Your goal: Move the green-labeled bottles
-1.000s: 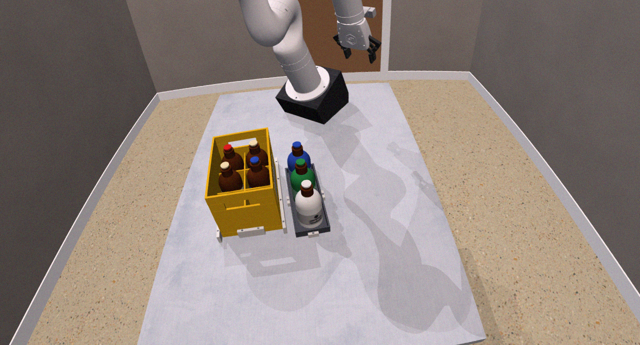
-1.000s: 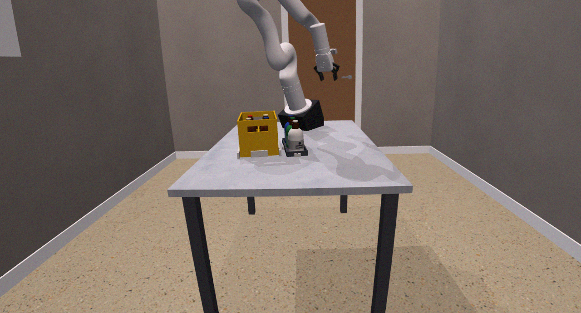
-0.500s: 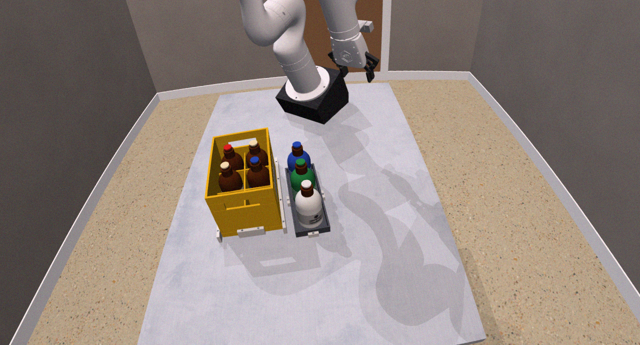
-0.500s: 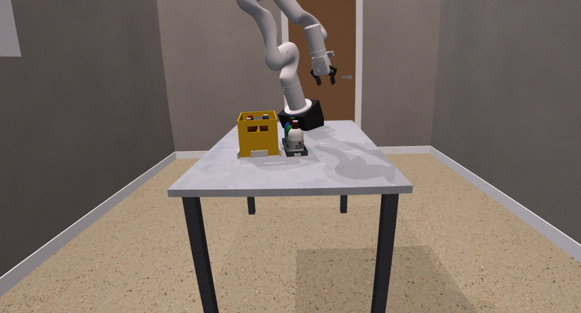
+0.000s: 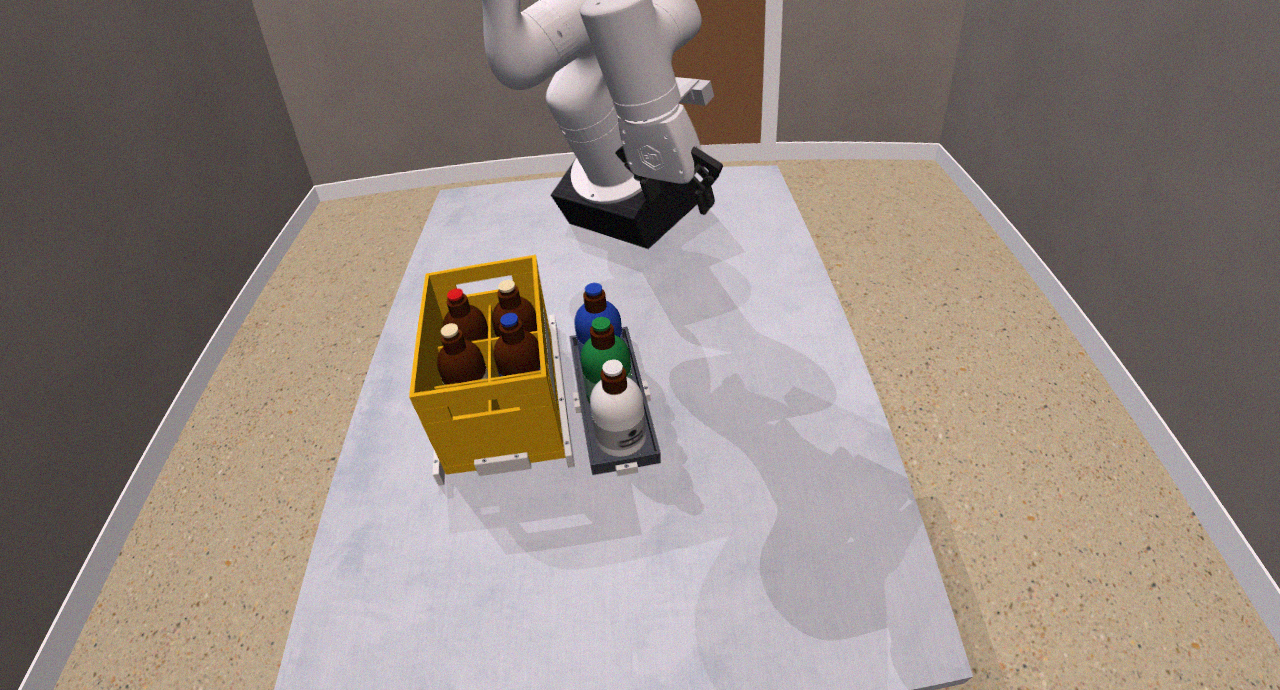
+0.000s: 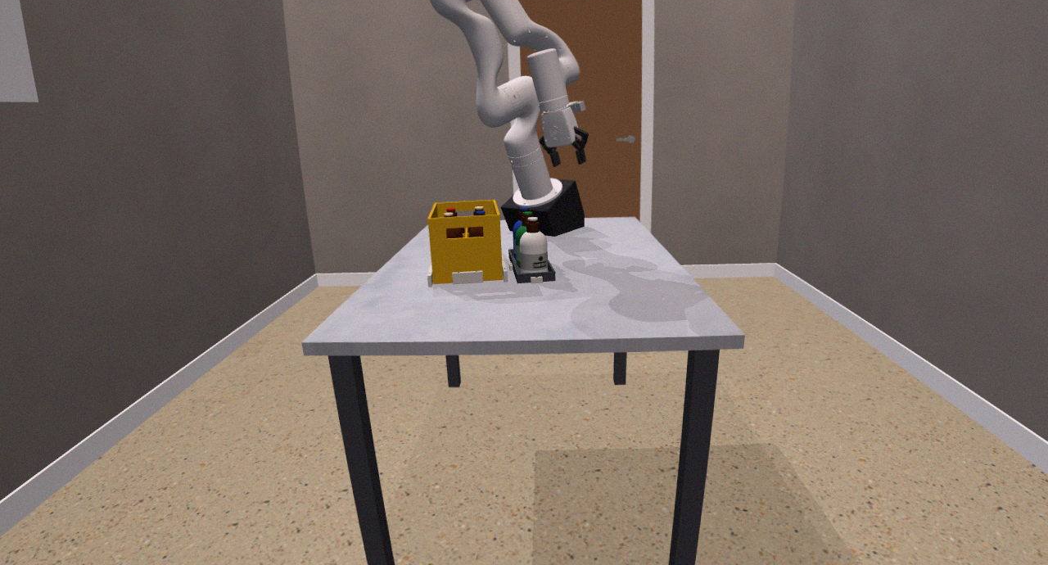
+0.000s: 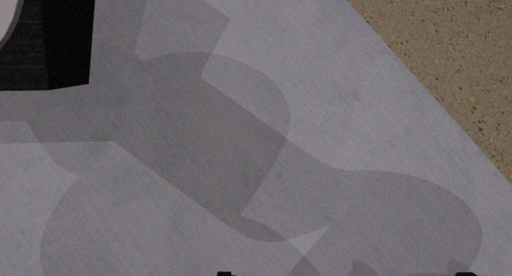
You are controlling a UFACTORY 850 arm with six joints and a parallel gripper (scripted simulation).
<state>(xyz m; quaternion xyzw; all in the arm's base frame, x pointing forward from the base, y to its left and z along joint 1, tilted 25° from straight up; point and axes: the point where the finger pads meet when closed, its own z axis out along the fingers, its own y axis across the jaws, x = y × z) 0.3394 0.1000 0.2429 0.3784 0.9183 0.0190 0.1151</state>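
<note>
Right now the green-labeled bottle is 80 mm ahead of my hand, 140 mm to the right of it and 210 mm below it. Round my hand: dark tray (90 mm ahead, 140 mm to the right, 280 mm below); white-labeled bottle (170 mm ahead, 140 mm to the right, 210 mm below); blue-labeled bottle (140 mm to the right, 210 mm below).
</note>
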